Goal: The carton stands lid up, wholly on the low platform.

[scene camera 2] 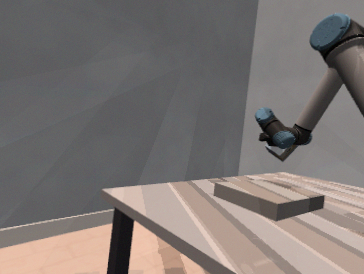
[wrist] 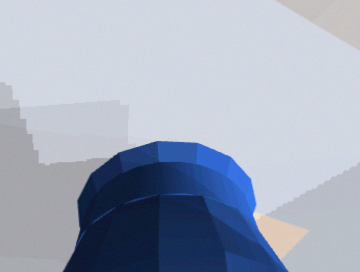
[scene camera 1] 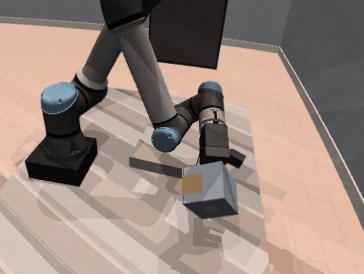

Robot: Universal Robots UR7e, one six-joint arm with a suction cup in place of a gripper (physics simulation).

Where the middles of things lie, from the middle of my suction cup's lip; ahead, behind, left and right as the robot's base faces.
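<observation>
Low platform [scene camera 2: 275, 201]: 10 cm behind my suction cup, 39 cm to the left, 21 cm below. Carton [scene camera 1: 209, 190]: my suction cup 2 cm above it, 5 cm to the left of it, 1 cm past it.
</observation>
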